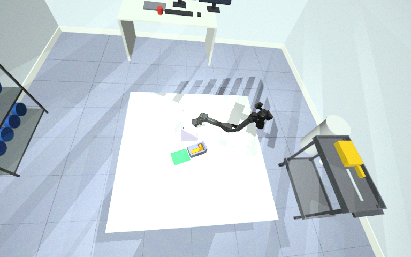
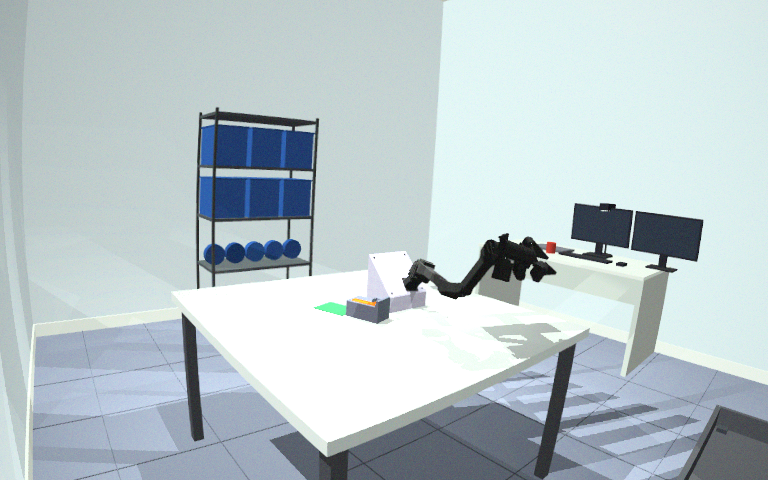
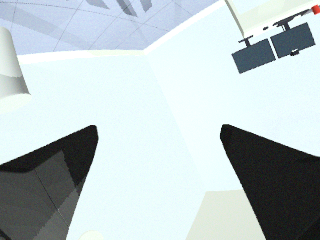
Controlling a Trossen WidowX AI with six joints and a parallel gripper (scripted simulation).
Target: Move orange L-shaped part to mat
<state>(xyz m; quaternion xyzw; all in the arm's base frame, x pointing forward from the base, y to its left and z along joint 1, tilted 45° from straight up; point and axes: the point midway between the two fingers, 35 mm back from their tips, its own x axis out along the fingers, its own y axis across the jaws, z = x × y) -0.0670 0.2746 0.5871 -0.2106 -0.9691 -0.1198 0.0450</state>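
My gripper tip is now 36 cm short of the orange L-shaped part, 57 cm to the left of it and 25 cm above it. Also, from my gripper tip: green mat 43 cm ahead, 72 cm to the right, 32 cm below.
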